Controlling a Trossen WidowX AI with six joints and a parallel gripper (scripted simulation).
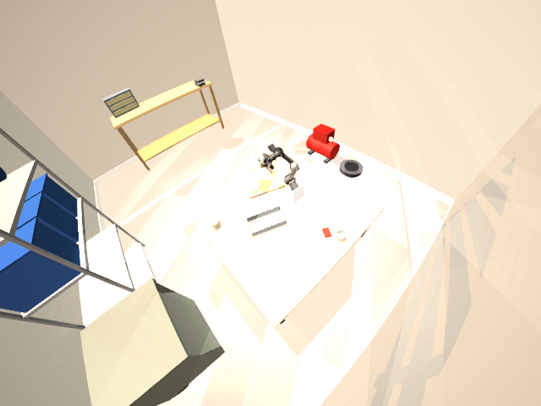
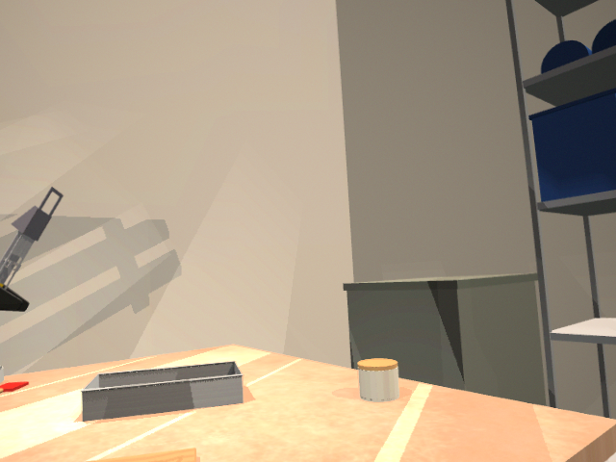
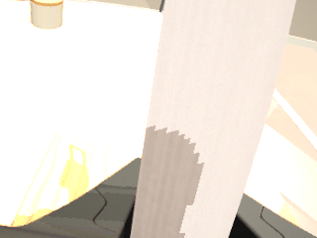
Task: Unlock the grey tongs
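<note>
Now: the wooden board 22 cm below my gripper tip. Round my gripper tip: wooden lid (61 cm ahead, 20 cm below, 2 cm to the left); grey roasting tin (34 cm to the left, 31 cm ahead, 20 cm below).
</note>
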